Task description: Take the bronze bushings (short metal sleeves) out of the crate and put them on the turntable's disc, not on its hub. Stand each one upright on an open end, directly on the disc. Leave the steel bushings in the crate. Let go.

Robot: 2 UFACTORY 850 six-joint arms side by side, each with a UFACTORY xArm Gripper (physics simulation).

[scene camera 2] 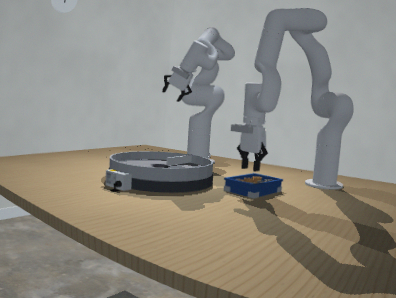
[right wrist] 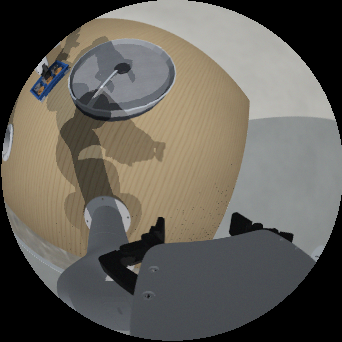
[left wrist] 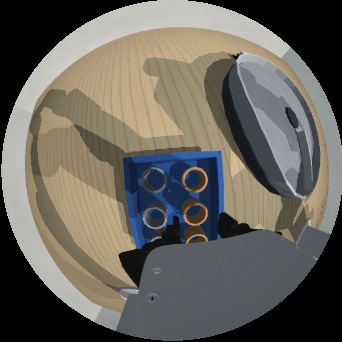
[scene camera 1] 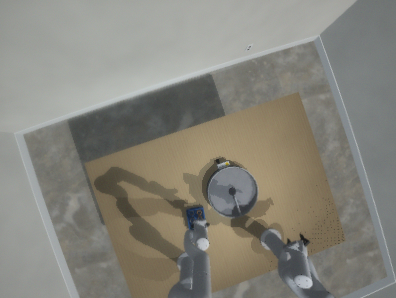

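The blue crate (scene camera 1: pixel 189 220) (scene camera 2: pixel 240 189) (left wrist: pixel 131 195) holds bushings standing upright. In the left wrist view, a far bronze bushing (left wrist: pixel 194 169), a middle bronze bushing (left wrist: pixel 195 202) and a near bronze bushing (left wrist: pixel 196 234) form the right row. A far steel bushing (left wrist: pixel 144 180) and a middle steel bushing (left wrist: pixel 144 218) stand left, with a third partly hidden. My left gripper (scene camera 2: pixel 250 167) (left wrist: pixel 198 224) is open and empty, above the crate, its fingers hiding the near end. The turntable's disc (scene camera 1: pixel 225 200) (left wrist: pixel 265 115) (right wrist: pixel 145 82) surrounds a dark hub (scene camera 1: pixel 232 191) (right wrist: pixel 122 68). My right gripper (scene camera 2: pixel 172 95) (right wrist: pixel 198 226) is open and empty, high up.
The turntable has a raised rim (scene camera 2: pixel 160 172) and a bar (scene camera 2: pixel 182 160) running outward from the hub. A control box (scene camera 2: pixel 118 180) (scene camera 1: pixel 223 164) is at its side. The wooden table (scene camera 1: pixel 270 135) (scene camera 2: pixel 165 235) carries both arms. The crate stands beside the turntable.
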